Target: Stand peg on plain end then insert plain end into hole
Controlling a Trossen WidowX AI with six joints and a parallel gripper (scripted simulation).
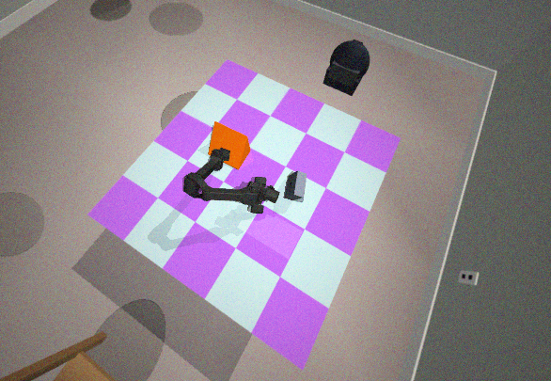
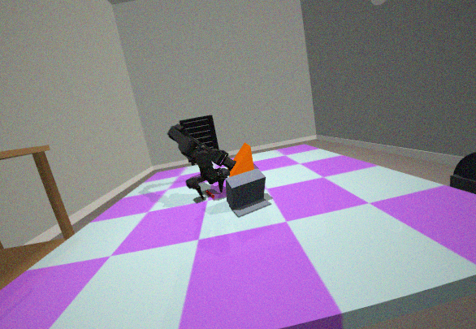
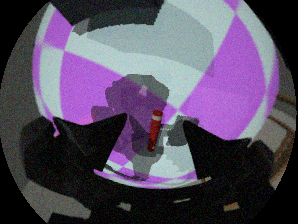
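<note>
My gripper tip is now 1 cm past the red peg. From my gripper tip the other things lie so: grey sloped panel 15 cm ahead, 13 cm to the left, 6 cm above.
</note>
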